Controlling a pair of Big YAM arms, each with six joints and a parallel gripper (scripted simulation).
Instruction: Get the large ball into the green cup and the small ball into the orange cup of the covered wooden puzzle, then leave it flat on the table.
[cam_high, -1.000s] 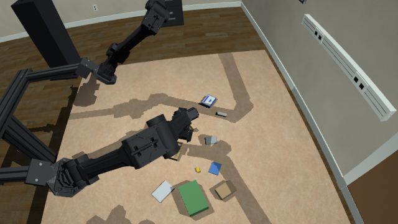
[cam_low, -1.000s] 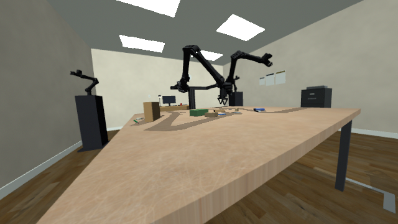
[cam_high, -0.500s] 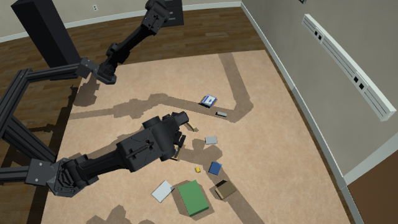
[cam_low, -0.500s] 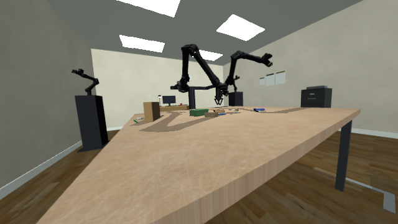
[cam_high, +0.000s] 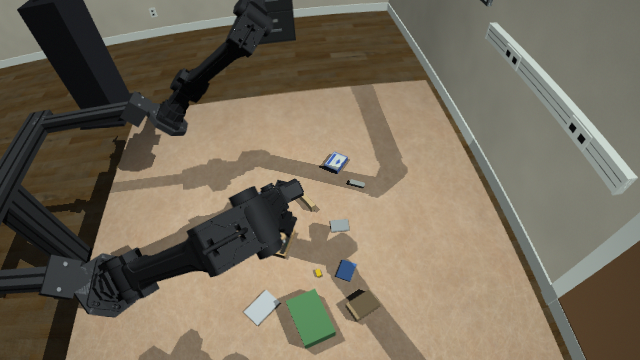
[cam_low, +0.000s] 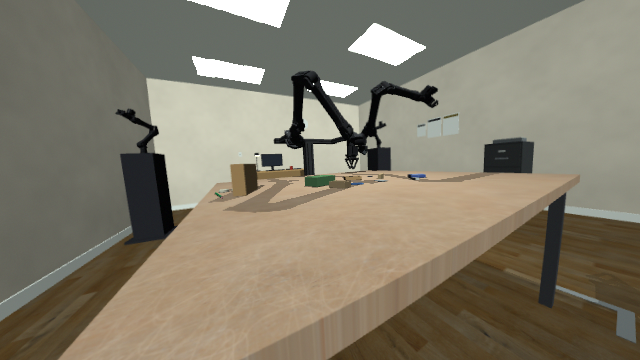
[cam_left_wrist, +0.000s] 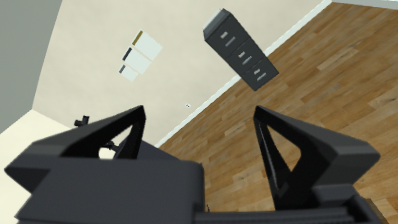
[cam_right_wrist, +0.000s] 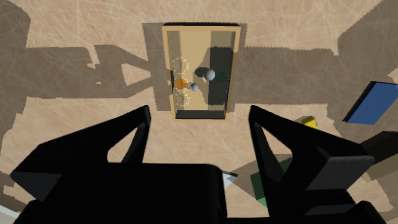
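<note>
My right hand is 8 cm above the covered wooden puzzle. From my right hand the other things lie so: small yellow piece 13 cm ahead, 12 cm to the right, 8 cm below; grey tile 21 cm ahead, 6 cm to the left, 8 cm below; blue tile 22 cm ahead, 11 cm to the right, 8 cm below.
</note>
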